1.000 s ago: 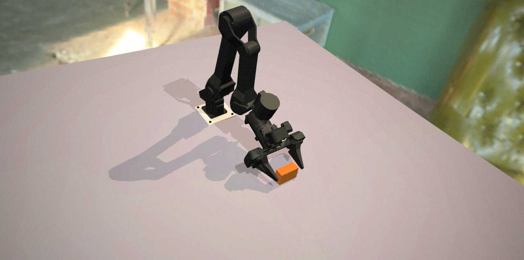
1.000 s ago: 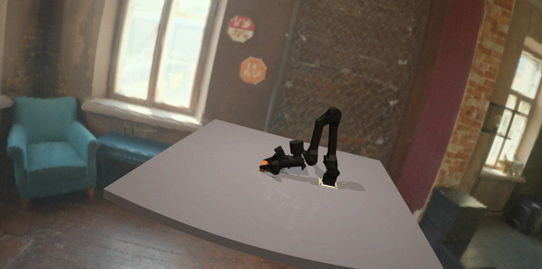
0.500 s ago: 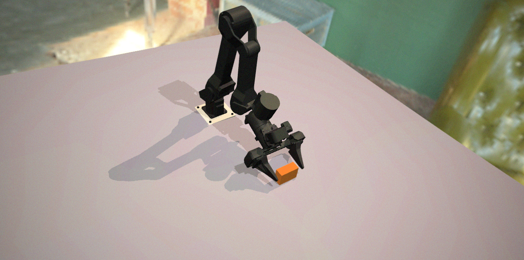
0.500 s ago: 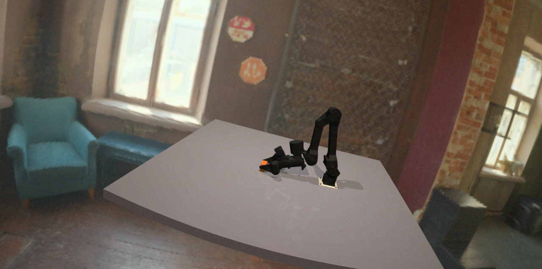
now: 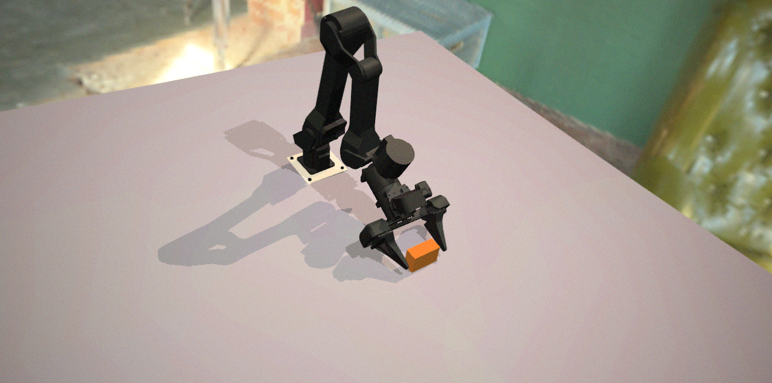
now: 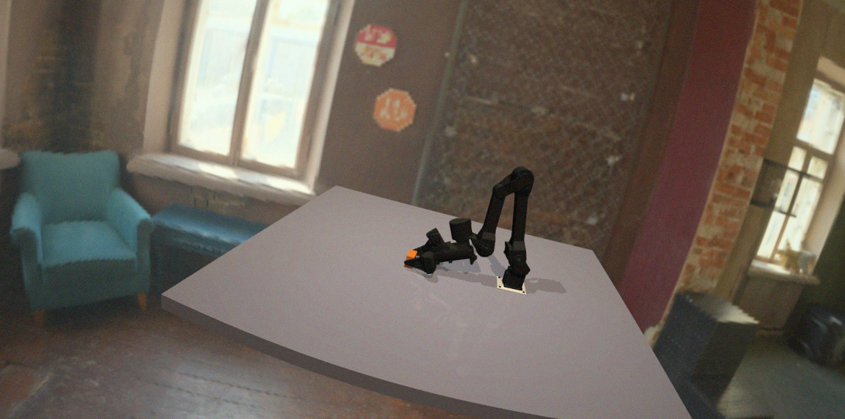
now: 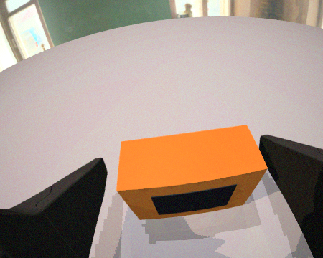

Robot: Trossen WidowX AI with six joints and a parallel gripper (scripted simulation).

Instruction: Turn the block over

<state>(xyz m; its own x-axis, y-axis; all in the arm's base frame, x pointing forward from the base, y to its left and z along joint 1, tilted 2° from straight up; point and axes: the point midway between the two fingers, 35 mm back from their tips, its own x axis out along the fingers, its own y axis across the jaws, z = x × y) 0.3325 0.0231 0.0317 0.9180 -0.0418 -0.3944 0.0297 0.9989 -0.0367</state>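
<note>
Now: gripper tip 20 mm past the orange block.
</note>
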